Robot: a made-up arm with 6 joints. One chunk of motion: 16 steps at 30 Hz.
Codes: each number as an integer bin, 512 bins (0 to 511) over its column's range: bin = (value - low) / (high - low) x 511, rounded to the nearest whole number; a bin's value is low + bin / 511 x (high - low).
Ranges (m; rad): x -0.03..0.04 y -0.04..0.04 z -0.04..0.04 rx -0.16..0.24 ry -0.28..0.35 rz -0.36..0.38
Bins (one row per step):
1: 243 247 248 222 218 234
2: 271 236 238 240 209 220
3: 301 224 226 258 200 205
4: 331 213 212 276 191 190
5: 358 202 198 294 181 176
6: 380 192 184 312 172 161
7: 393 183 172 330 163 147
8: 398 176 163 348 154 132
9: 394 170 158 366 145 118
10: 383 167 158 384 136 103
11: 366 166 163 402 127 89
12: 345 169 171 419 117 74
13: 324 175 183 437 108 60
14: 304 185 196 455 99 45
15: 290 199 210 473 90 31
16: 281 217 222 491 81 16
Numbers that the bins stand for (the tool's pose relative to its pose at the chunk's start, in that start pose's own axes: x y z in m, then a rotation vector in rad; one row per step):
1: 0.0033 -0.0013 -0.0012 0.0138 -0.0112 -0.0211
2: 0.0071 -0.0031 -0.0027 0.0279 -0.0223 -0.0414
3: 0.0112 -0.0049 -0.0046 0.0420 -0.0334 -0.0631
4: 0.0153 -0.0067 -0.0068 0.0560 -0.0445 -0.0849
5: 0.0190 -0.0084 -0.0090 0.0701 -0.0568 -0.1051
6: 0.0221 -0.0099 -0.0112 0.0842 -0.0679 -0.1268
7: 0.0238 -0.0114 -0.0131 0.0983 -0.0790 -0.1471
8: 0.0245 -0.0124 -0.0145 0.1124 -0.0901 -0.1688
9: 0.0240 -0.0134 -0.0153 0.1265 -0.1012 -0.1891
10: 0.0225 -0.0139 -0.0153 0.1406 -0.1123 -0.2108
11: 0.0201 -0.0140 -0.0145 0.1547 -0.1234 -0.2311
12: 0.0173 -0.0135 -0.0132 0.1680 -0.1358 -0.2528
13: 0.0144 -0.0126 -0.0114 0.1821 -0.1468 -0.2731
14: 0.0116 -0.0110 -0.0093 0.1962 -0.1579 -0.2948
15: 0.0097 -0.0088 -0.0071 0.2103 -0.1690 -0.3151
16: 0.0085 -0.0060 -0.0052 0.2243 -0.1801 -0.3368

